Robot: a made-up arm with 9 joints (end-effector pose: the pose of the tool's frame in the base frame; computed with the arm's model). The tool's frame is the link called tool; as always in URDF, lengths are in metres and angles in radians. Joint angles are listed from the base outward.
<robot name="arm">
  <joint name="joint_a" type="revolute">
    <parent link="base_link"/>
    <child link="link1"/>
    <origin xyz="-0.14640 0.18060 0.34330" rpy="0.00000 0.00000 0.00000"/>
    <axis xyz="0 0 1"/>
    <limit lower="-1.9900" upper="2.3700"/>
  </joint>
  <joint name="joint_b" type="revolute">
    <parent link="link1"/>
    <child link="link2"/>
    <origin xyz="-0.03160 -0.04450 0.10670" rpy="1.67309 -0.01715 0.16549"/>
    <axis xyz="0 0 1"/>
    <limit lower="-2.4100" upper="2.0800"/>
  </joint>
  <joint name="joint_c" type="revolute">
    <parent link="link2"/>
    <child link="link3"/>
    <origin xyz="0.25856 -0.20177 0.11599" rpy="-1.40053 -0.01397 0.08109"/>
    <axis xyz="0 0 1"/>
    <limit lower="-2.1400" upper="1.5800"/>
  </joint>
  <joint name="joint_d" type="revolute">
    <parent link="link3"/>
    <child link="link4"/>
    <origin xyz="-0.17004 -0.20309 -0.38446" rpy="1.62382 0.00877 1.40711"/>
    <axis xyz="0 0 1"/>
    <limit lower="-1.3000" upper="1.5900"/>
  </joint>
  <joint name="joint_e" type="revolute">
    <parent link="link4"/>
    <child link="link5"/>
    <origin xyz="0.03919 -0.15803 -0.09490" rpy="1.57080 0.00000 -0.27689"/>
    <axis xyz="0 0 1"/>
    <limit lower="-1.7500" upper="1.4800"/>
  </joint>
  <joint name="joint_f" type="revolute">
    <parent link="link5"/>
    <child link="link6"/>
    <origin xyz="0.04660 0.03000 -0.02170" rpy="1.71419 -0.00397 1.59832"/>
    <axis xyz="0 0 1"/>
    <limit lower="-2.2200" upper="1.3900"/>
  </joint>
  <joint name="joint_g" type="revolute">
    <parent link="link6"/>
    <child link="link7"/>
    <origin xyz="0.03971 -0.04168 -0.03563" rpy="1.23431 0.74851 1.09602"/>
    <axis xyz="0 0 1"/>
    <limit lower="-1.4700" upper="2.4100"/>
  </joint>
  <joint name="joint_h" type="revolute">
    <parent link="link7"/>
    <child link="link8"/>
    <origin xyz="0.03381 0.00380 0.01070" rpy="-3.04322 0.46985 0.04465"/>
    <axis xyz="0 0 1"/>
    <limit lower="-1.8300" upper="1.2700"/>
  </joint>
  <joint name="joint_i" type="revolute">
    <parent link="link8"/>
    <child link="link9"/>
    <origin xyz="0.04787 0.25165 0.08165" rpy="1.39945 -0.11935 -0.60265"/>
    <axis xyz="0 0 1"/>
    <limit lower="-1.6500" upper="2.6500"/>
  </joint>
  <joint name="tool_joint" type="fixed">
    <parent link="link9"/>
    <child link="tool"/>
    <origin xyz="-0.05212 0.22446 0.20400" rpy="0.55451 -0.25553 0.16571"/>
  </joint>
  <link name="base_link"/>
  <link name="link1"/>
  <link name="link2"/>
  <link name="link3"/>
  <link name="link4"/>
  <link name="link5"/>
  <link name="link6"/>
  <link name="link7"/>
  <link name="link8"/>
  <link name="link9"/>
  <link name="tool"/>
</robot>
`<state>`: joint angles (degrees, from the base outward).
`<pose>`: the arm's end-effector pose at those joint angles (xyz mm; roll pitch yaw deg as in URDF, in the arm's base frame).
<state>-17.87 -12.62 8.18 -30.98 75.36 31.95 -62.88 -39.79 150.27</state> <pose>-221.0 -175.8 -140.3 -179.79 -28.46 33.40</pose>
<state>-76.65 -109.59 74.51 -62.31 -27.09 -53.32 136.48 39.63 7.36</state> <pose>-716.1 682.1 -90.2 -35.68 12.67 172.12</pose>
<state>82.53 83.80 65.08 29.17 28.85 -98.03 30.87 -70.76 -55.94</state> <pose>29.5 1107.8 603.8 -131.12 22.33 -108.11</pose>
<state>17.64 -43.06 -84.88 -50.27 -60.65 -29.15 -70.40 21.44 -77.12</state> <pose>-751.1 153.9 135.7 146.23 27.99 -57.40</pose>
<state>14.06 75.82 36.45 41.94 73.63 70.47 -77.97 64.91 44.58</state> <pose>389.4 442.3 477.3 -154.61 15.71 -138.00</pose>
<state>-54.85 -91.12 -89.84 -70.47 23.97 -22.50 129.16 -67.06 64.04</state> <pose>-556.7 813.2 791.9 120.59 -15.01 14.21</pose>
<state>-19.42 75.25 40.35 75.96 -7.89 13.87 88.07 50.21 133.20</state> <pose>349.0 -180.2 710.0 137.97 -26.20 -85.79</pose>
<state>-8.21 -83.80 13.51 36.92 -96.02 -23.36 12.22 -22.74 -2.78</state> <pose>-935.5 -251.1 80.7 -3.83 -40.71 166.46</pose>
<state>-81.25 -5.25 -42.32 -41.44 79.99 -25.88 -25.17 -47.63 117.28</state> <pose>48.9 306.7 -87.0 122.61 35.62 -18.10</pose>
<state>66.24 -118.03 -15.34 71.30 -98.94 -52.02 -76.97 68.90 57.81</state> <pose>-375.2 -113.4 727.4 -155.04 -7.82 -147.93</pose>
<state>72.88 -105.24 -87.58 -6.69 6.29 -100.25 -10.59 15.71 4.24</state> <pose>-643.7 -787.8 516.1 -158.69 -31.16 -21.46</pose>
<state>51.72 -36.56 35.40 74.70 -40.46 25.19 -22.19 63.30 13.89</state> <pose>45.8 -354.4 94.8 102.09 60.71 -81.64</pose>
